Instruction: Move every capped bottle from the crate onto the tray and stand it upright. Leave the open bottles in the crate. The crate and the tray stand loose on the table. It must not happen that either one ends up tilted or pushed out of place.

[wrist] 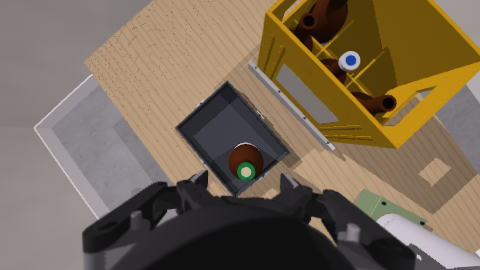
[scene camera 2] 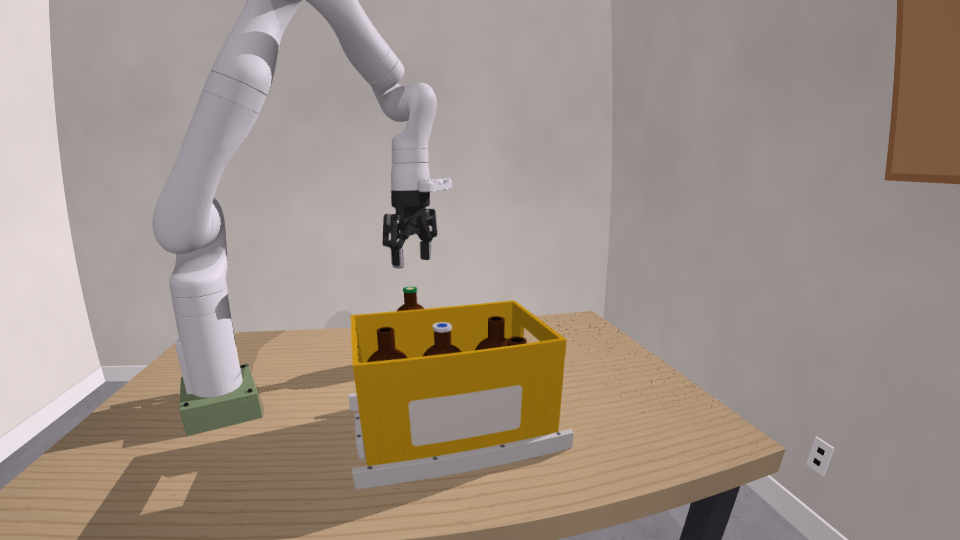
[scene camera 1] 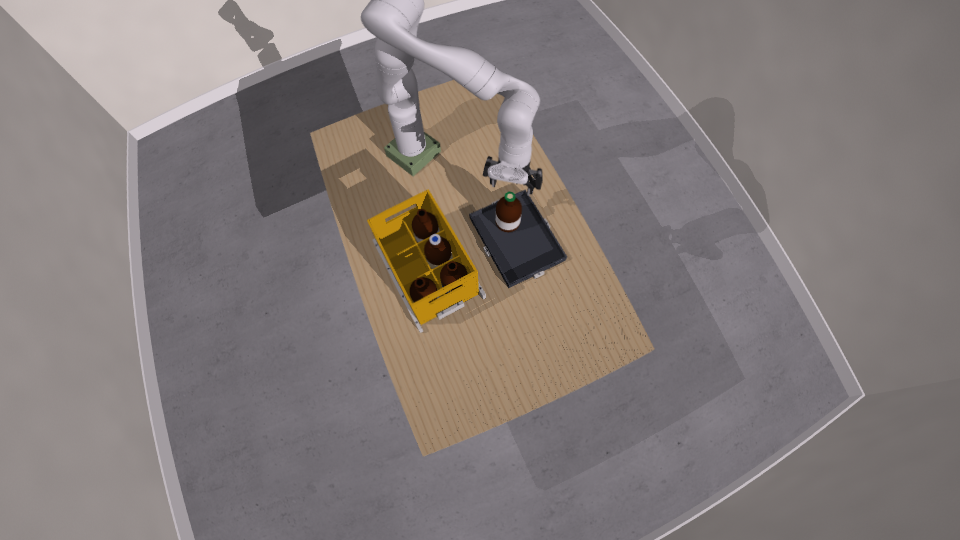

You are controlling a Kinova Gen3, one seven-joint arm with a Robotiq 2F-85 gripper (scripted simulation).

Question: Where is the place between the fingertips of the gripper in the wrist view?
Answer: At 243, 179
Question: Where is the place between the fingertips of the gripper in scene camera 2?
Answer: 412, 263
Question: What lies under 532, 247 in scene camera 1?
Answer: A dark tray.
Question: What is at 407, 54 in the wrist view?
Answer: A yellow crate.
